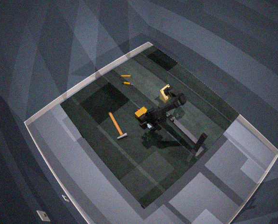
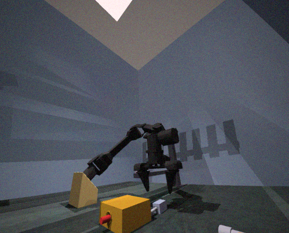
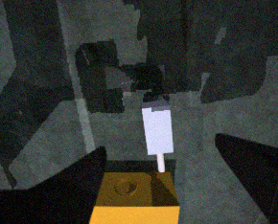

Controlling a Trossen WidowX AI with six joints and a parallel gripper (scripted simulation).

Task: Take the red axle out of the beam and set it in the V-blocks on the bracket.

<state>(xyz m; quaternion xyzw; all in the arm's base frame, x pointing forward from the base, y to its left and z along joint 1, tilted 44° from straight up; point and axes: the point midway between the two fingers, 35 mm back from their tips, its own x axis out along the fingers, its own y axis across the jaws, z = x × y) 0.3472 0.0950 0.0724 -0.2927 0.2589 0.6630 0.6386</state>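
The small grey block is 20 mm to the right of my gripper tip and 40 mm below it. Also, from my gripper tip: yellow beam (40 mm behind, 120 mm to the right, 30 mm below).
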